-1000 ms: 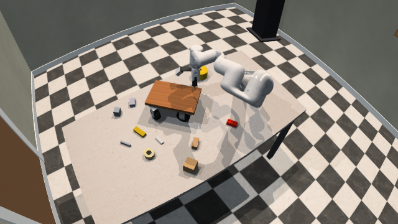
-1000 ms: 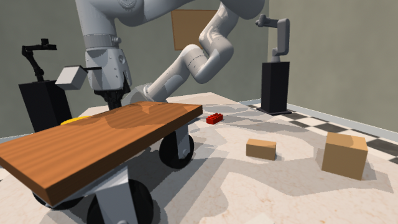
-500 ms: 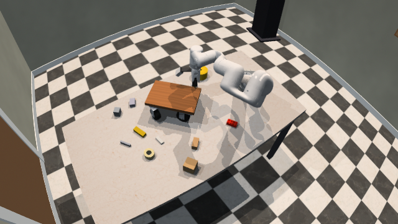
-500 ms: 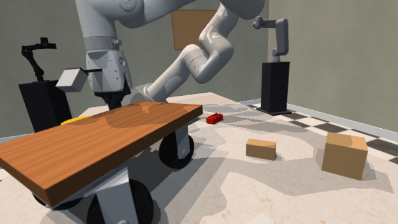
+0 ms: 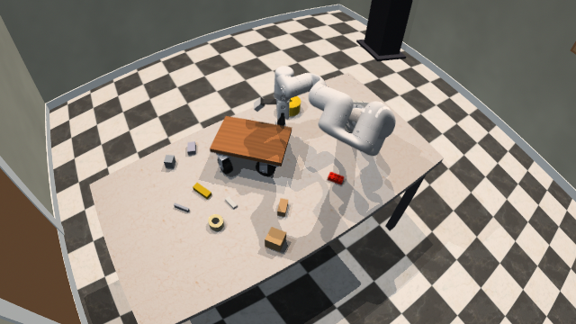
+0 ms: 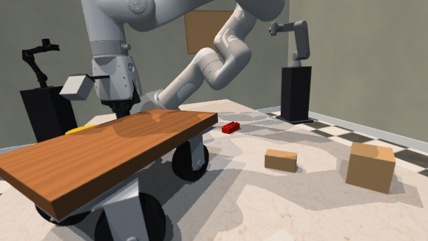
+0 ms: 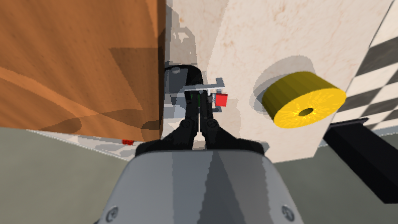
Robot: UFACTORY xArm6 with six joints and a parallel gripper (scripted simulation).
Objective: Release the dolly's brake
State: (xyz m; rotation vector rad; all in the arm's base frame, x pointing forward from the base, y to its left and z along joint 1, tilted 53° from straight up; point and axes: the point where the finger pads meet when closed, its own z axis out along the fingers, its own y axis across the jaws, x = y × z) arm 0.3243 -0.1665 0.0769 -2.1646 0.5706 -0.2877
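Right now the brake pedal is 30 mm below my hand and 10 mm to the right of it. The rest, counted from my hand: yellow ring (170 mm to the right, 120 mm behind, 80 mm below); red brick (300 mm to the left, 130 mm behind, 90 mm below).
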